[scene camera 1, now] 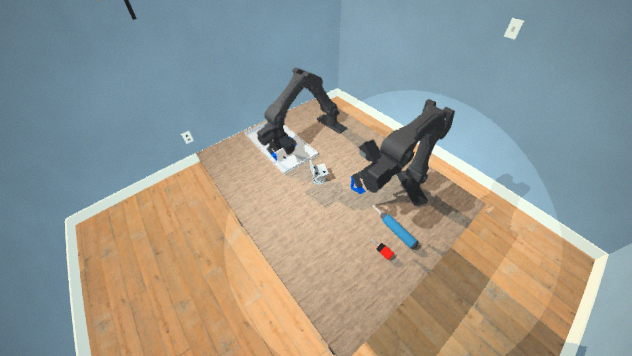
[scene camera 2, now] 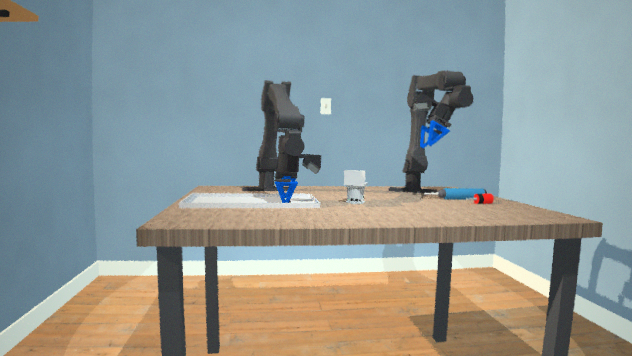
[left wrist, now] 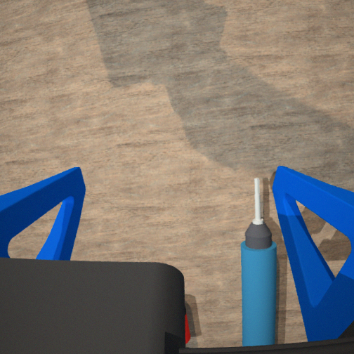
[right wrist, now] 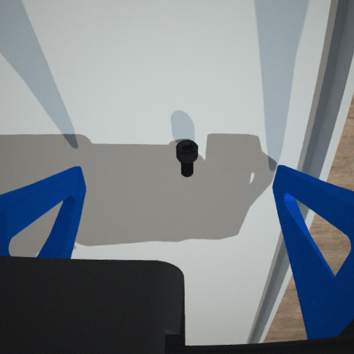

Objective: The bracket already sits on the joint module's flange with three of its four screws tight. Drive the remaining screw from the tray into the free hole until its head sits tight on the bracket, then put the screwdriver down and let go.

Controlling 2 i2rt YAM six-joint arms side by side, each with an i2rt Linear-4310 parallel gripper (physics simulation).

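Places are measured from the left arm's base along level axes (x ahead, y left, z up), in centimetres.
Pixels of known places: left gripper, fingertip midpoint: [scene camera 1: 361, 183] [scene camera 2: 425, 146]; right gripper, fingertip midpoint: [scene camera 1: 283, 155] [scene camera 2: 285, 201]; left arm's base, origin of the base link: [scene camera 1: 411, 187] [scene camera 2: 412, 191]; right arm's base, origin of the base link: [scene camera 1: 331, 124] [scene camera 2: 266, 190].
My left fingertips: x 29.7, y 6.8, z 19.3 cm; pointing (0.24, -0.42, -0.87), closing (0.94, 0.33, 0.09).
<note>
For each thing: its middle in the pictures, then the offset to it from my left fingertips.
- white tray, body centre: [scene camera 2: 251, 200] [scene camera 1: 279, 142] dy -52.1, dx +27.5, dz -18.5 cm
- tray with the pale bracket, body centre: [scene camera 2: 356, 178] [scene camera 1: 319, 167] dy -21.4, dx +11.4, dz -11.1 cm
- blue-handled screwdriver, body centre: [scene camera 2: 455, 193] [scene camera 1: 393, 224] dy +10.7, dx -12.2, dz -17.3 cm
- black tool, body centre: [scene camera 2: 478, 198] [scene camera 1: 381, 247] dy +18.7, dx -3.8, dz -17.6 cm
The loose black screw [right wrist: 187, 155] stands head up on the white tray [scene camera 1: 302, 164] [scene camera 2: 250, 205] [right wrist: 334, 65]. My right gripper [scene camera 2: 286, 200] [right wrist: 178, 176] is open, low over the tray, its fingers on either side of the screw with wide gaps. The joint module [scene camera 1: 320, 175] [scene camera 2: 355, 194] stands beside the tray with the pale bracket [scene camera 2: 354, 178] on top; its screws and free hole are too small to make out. The blue-handled screwdriver [scene camera 1: 399, 231] [scene camera 2: 462, 193] [left wrist: 258, 295] lies on the table. My left gripper [scene camera 1: 357, 185] [scene camera 2: 434, 134] [left wrist: 178, 177] is open and empty, high above the table.
A short red and black tool [scene camera 1: 385, 251] [scene camera 2: 484, 199] with a thin shaft lies beside the screwdriver; a sliver of it shows in the left wrist view [left wrist: 187, 327]. The joint module stands between the tray and the left gripper.
</note>
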